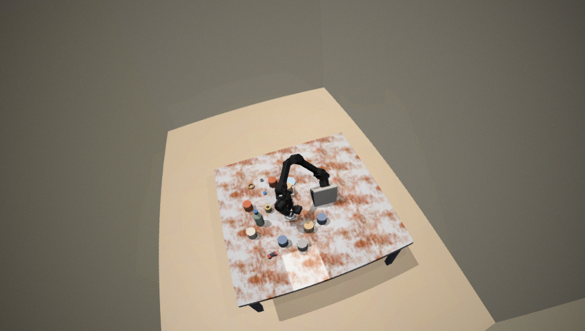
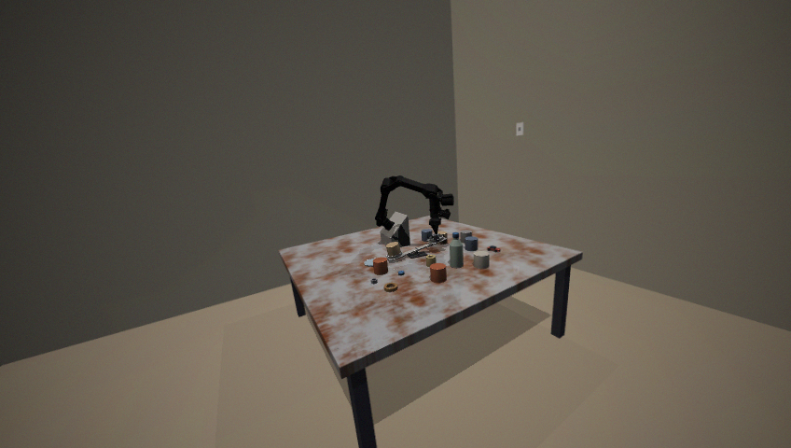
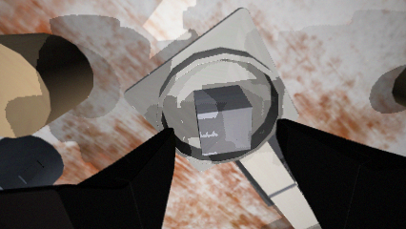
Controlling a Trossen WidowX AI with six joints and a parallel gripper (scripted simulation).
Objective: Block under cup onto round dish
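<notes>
My gripper tip is now 8 cm past the pale blue round dish, 37 cm to the left of it and 11 cm above it. Also, from my gripper tip: bottle (23 cm ahead, 4 cm to the right).
</notes>
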